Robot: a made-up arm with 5 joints.
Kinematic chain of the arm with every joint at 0, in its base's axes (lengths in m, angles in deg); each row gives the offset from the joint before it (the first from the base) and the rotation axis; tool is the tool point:
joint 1: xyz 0 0 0.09 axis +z
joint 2: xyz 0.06 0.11 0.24 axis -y
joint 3: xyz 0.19 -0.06 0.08 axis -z
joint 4: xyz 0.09 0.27 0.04 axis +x
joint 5: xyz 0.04 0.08 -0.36 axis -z
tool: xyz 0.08 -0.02 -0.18
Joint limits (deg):
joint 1: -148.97..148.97
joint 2: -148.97..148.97
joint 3: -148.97..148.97
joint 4: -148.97..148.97
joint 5: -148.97..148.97
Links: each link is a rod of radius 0.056 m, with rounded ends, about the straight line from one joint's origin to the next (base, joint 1, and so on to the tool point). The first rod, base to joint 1, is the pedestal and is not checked.
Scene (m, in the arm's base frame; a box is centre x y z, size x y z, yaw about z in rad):
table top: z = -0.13
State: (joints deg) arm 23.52 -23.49 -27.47 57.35 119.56
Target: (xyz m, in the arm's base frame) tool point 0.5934 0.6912 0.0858
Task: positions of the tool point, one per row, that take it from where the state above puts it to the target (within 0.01 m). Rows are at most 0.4 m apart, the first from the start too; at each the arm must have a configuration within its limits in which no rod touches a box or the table.
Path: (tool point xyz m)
1: -0.0806 0.8003 0.1749
2: 0.2606 0.8212 0.1277
3: 0.5935 0.6912 0.0858

